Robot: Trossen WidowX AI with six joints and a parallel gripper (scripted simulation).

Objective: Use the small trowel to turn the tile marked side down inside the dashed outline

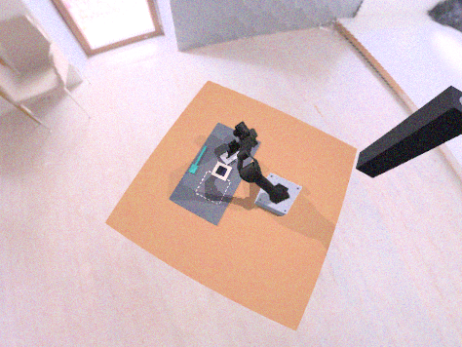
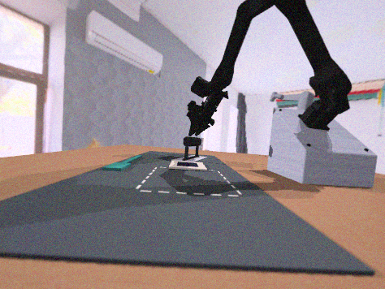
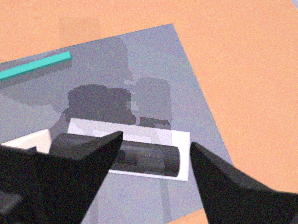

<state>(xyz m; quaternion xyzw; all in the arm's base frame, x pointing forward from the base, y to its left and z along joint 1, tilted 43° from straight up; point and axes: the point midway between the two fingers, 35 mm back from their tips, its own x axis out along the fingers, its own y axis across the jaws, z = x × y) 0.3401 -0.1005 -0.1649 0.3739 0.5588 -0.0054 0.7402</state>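
Right now the small trowel is 1 cm ahead of my gripper tip, 6 cm to the left of it and 6 cm below it. From my gripper tip the other things lie so: dark mat 4 cm ahead, 20 cm to the left, 12 cm below; white tile 1 cm ahead, 20 cm to the left, 9 cm below; teal trowel 18 cm ahead, 22 cm to the left, 9 cm below.
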